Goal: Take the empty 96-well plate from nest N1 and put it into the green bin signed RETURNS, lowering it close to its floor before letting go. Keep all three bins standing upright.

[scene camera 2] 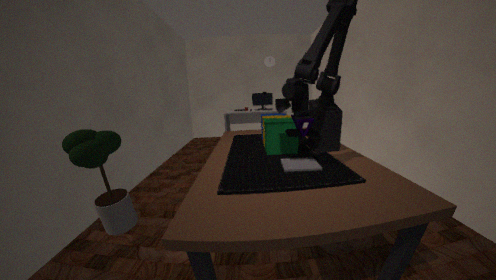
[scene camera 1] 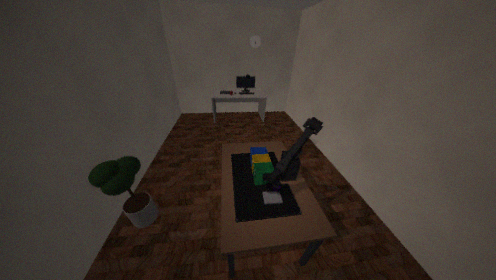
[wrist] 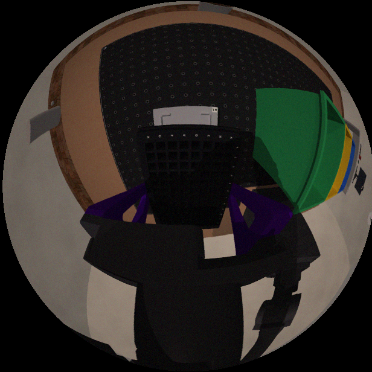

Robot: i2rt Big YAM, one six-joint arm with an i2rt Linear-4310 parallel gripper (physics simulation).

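Places are measured from the arm's base along level axes (x right, y down, z ahead), in millimetres.
Pixels of known places: gripper, fingertip midpoint: (scene camera 2: pixel 301 133) (scene camera 1: pixel 274 187); arm's base, link origin: (scene camera 2: pixel 324 105).
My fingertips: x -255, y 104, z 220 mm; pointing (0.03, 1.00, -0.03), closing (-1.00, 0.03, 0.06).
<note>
Ahead of a thing's pixels: the offset from my fingertips to its top centre. Level surfaces: height alone.
My gripper (scene camera 1: pixel 274 188) (scene camera 2: pixel 304 125) (wrist: pixel 188 186) is shut on the black 96-well plate (wrist: pixel 190 156), with a purple finger at each side of it. The plate looks roughly level and hangs above the mat, clear of the pale grey nest @[dz -1, dx +0, dy +131 mm] (scene camera 1: pixel 272 198) (scene camera 2: pixel 301 165) (wrist: pixel 185 115). The nest lies flat and bears a small A1 tag. The green bin (scene camera 1: pixel 263 173) (scene camera 2: pixel 280 139) (wrist: pixel 285 130) stands upright, to the right of the plate in the wrist view. The plate is outside this bin. The bin's sign cannot be read, and its floor is hidden.
The yellow bin @[dz +54, dx +346, dy -34 mm] (scene camera 1: pixel 260 158) (wrist: pixel 341 165) and the blue bin @[dz +56, dx +477, dy -34 mm] (scene camera 1: pixel 259 150) (wrist: pixel 351 165) stand upright in a row behind the green one. The black mat @[dy +146 mm] (scene camera 1: pixel 245 202) (scene camera 2: pixel 250 172) lies on the brown table @[dy +159 mm] (scene camera 1: pixel 270 234) (scene camera 2: pixel 300 215). The arm's dark base is right of the bins.
</note>
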